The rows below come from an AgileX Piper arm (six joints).
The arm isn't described. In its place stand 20 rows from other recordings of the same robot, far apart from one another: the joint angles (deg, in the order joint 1, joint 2, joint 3, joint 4, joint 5, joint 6), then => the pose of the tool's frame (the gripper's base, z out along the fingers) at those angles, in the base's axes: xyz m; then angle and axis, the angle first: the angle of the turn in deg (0 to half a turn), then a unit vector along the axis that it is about.
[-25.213 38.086 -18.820 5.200 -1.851 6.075] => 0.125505 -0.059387 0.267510 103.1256 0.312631 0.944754 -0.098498
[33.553 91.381 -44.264 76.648 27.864 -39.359] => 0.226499 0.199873 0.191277 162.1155 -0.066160 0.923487 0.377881
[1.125 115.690 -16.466 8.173 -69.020 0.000] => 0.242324 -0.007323 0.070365 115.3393 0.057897 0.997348 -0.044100
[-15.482 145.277 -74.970 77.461 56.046 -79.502] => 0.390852 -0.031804 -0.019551 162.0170 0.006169 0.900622 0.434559
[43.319 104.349 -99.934 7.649 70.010 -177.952] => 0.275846 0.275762 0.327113 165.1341 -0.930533 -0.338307 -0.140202
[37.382 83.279 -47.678 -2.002 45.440 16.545] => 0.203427 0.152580 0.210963 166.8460 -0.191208 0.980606 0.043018
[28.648 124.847 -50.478 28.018 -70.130 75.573] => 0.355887 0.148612 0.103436 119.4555 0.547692 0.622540 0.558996
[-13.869 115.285 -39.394 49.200 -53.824 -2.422] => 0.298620 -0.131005 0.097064 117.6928 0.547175 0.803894 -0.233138
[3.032 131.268 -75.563 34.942 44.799 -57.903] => 0.388820 0.057371 0.046389 174.0424 -0.291329 0.935518 0.199836
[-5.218 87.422 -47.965 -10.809 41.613 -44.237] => 0.265430 -0.035621 0.195654 170.8132 -0.390017 0.913598 -0.115004
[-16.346 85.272 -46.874 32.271 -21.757 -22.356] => 0.304783 -0.108159 0.265221 106.2418 0.282235 0.947027 -0.153241
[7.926 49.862 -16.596 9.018 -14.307 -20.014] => 0.165803 0.019525 0.242187 104.2519 -0.151704 0.987530 -0.042075
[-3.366 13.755 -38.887 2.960 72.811 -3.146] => 0.007807 0.004038 0.310939 132.5980 -0.001258 0.999994 0.003099
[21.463 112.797 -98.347 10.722 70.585 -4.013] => 0.377554 0.165598 0.260729 171.7750 -0.196489 0.975101 0.102811
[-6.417 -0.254 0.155 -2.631 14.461 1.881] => 0.054560 -0.007186 0.189747 99.5788 0.054925 0.996801 -0.058059
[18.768 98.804 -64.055 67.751 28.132 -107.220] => 0.339063 0.157158 0.236885 128.3585 -0.588089 0.798060 0.131345
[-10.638 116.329 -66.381 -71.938 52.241 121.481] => 0.357430 -0.136731 0.142225 140.9540 0.616200 0.724090 -0.309825
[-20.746 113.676 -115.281 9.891 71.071 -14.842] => 0.411473 -0.140049 0.335947 152.7230 0.061004 0.998029 0.014754
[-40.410 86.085 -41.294 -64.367 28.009 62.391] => 0.185082 -0.208174 0.198155 154.1145 0.401420 0.863074 -0.306537
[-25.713 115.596 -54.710 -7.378 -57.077 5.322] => 0.370150 -0.167357 0.167253 90.5144 0.177483 0.971044 -0.159917
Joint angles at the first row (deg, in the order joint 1, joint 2, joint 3, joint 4, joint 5, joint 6):
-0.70, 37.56, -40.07, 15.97, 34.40, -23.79
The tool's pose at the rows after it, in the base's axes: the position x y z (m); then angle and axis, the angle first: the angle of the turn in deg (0 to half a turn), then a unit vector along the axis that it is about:
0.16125 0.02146 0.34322 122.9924 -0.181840 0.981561 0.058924
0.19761 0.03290 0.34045 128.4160 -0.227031 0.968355 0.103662
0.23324 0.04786 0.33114 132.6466 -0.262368 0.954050 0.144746
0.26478 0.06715 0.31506 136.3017 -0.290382 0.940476 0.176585
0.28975 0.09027 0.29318 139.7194 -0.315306 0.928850 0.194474
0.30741 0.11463 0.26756 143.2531 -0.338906 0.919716 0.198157
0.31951 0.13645 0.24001 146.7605 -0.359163 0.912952 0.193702
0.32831 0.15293 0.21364 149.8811 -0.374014 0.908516 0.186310
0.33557 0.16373 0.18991 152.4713 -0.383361 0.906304 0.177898
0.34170 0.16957 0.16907 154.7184 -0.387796 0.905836 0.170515
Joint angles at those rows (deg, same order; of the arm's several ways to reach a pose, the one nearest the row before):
-0.36, 47.70, -45.55, 23.11, 38.98, -32.04
0.83, 57.47, -50.55, 29.69, 41.82, -39.48
3.01, 66.72, -54.87, 34.93, 43.00, -44.99
6.10, 75.16, -58.33, 38.68, 42.76, -48.80
9.90, 82.67, -60.86, 40.68, 41.26, -51.18
13.88, 89.30, -62.72, 40.73, 39.22, -52.10
17.31, 95.27, -64.11, 39.86, 37.16, -52.32
19.73, 100.52, -65.32, 38.84, 35.45, -52.34
21.20, 105.05, -66.44, 37.85, 34.09, -52.30
21.89, 108.89, -67.42, 37.02, 33.16, -52.25

